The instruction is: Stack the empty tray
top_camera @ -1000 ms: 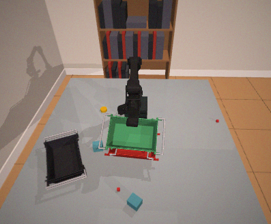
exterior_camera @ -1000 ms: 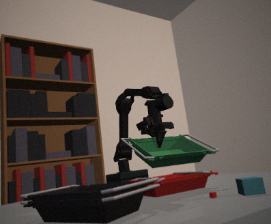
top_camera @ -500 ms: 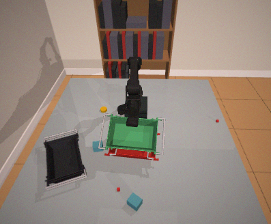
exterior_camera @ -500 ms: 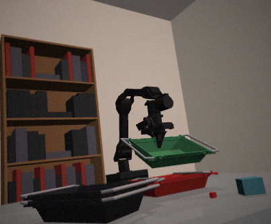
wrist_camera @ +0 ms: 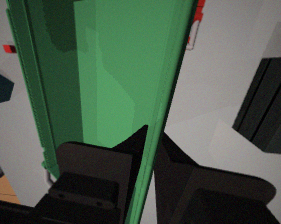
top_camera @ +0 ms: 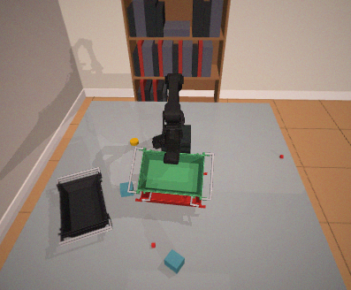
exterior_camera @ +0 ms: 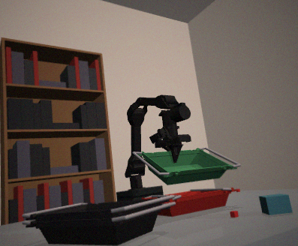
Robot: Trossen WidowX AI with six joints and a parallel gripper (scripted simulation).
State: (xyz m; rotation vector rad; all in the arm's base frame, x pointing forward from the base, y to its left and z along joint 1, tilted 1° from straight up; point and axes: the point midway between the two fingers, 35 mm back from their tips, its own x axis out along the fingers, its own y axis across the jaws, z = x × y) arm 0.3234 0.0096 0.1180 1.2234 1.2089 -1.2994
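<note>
Now: gripper tip 80 mm short of the green tray, 10 mm to the left of it and 10 mm above it. Also, from my gripper tip: yellow disc 310 mm behind, 260 mm to the right, 170 mm below.
</note>
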